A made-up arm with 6 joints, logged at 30 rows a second.
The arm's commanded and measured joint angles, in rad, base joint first. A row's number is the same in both.
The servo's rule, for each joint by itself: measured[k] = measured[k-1] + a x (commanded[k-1-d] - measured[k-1]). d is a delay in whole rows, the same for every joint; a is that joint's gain. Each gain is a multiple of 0.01, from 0.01 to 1. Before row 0 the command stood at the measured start. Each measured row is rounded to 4 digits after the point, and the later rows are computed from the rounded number. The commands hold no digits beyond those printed.
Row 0, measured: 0.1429, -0.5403, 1.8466, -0.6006, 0.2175, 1.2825
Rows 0 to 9, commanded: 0.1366, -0.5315, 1.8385, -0.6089, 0.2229, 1.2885; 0.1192, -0.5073, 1.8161, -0.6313, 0.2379, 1.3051; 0.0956, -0.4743, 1.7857, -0.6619, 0.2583, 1.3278; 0.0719, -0.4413, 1.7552, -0.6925, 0.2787, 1.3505; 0.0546, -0.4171, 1.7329, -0.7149, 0.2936, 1.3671; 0.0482, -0.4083, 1.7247, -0.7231, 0.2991, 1.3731; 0.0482, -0.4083, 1.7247, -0.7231, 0.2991, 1.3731; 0.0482, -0.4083, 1.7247, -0.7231, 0.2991, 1.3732; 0.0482, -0.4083, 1.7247, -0.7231, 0.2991, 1.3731; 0.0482, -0.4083, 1.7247, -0.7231, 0.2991, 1.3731
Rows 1 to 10, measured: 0.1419, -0.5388, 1.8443, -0.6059, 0.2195, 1.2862; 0.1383, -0.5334, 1.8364, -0.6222, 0.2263, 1.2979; 0.1315, -0.5234, 1.8222, -0.6476, 0.2381, 1.3164; 0.1220, -0.5094, 1.8034, -0.6763, 0.2531, 1.3375; 0.1112, -0.4937, 1.7837, -0.7010, 0.2681, 1.3559; 0.1011, -0.4792, 1.7672, -0.7151, 0.2796, 1.3666; 0.0926, -0.4671, 1.7553, -0.7202, 0.2868, 1.3706; 0.0855, -0.4571, 1.7467, -0.7221, 0.2914, 1.3722; 0.0795, -0.4488, 1.7405, -0.7227, 0.2942, 1.3728; 0.0745, -0.4419, 1.7361, -0.7230, 0.2960, 1.3730
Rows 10 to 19, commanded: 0.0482, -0.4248, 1.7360, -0.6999, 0.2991, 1.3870; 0.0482, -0.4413, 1.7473, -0.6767, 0.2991, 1.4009; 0.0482, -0.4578, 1.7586, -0.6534, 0.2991, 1.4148; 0.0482, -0.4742, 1.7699, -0.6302, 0.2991, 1.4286; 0.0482, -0.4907, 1.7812, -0.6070, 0.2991, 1.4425; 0.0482, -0.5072, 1.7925, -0.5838, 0.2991, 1.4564; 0.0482, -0.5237, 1.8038, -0.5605, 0.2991, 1.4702; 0.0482, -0.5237, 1.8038, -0.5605, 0.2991, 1.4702; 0.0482, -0.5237, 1.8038, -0.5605, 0.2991, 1.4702; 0.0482, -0.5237, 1.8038, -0.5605, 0.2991, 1.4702
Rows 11 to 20, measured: 0.0703, -0.4390, 1.7361, -0.7082, 0.2971, 1.3817; 0.0668, -0.4394, 1.7392, -0.6880, 0.2978, 1.3936; 0.0638, -0.4425, 1.7446, -0.6659, 0.2983, 1.4067; 0.0613, -0.4479, 1.7517, -0.6431, 0.2986, 1.4203; 0.0592, -0.4552, 1.7600, -0.6200, 0.2988, 1.4341; 0.0574, -0.4640, 1.7691, -0.5968, 0.2989, 1.4479; 0.0559, -0.4741, 1.7788, -0.5736, 0.2990, 1.4617; 0.0547, -0.4825, 1.7858, -0.5652, 0.2990, 1.4670; 0.0537, -0.4895, 1.7908, -0.5622, 0.2990, 1.4690; 0.0528, -0.4953, 1.7944, -0.5611, 0.2990, 1.4697
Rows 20 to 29, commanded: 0.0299, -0.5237, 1.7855, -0.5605, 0.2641, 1.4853; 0.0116, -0.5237, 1.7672, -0.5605, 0.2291, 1.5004; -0.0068, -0.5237, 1.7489, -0.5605, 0.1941, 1.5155; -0.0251, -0.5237, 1.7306, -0.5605, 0.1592, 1.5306; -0.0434, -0.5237, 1.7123, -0.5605, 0.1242, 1.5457; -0.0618, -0.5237, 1.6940, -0.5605, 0.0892, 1.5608; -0.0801, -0.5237, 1.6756, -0.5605, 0.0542, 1.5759; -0.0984, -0.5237, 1.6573, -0.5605, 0.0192, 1.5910; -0.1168, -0.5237, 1.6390, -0.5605, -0.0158, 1.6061; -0.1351, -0.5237, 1.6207, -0.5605, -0.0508, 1.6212
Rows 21 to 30, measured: 0.0491, -0.5001, 1.7919, -0.5607, 0.2861, 1.4794; 0.0431, -0.5041, 1.7850, -0.5606, 0.2650, 1.4924; 0.0351, -0.5074, 1.7749, -0.5605, 0.2388, 1.5067; 0.0255, -0.5102, 1.7625, -0.5605, 0.2093, 1.5215; 0.0145, -0.5125, 1.7484, -0.5605, 0.1778, 1.5365; 0.0023, -0.5144, 1.7332, -0.5605, 0.1450, 1.5516; -0.0109, -0.5160, 1.7171, -0.5605, 0.1114, 1.5667; -0.0249, -0.5173, 1.7004, -0.5605, 0.0773, 1.5818; -0.0396, -0.5184, 1.6832, -0.5605, 0.0429, 1.5969; -0.0549, -0.5193, 1.6657, -0.5605, 0.0082, 1.6120
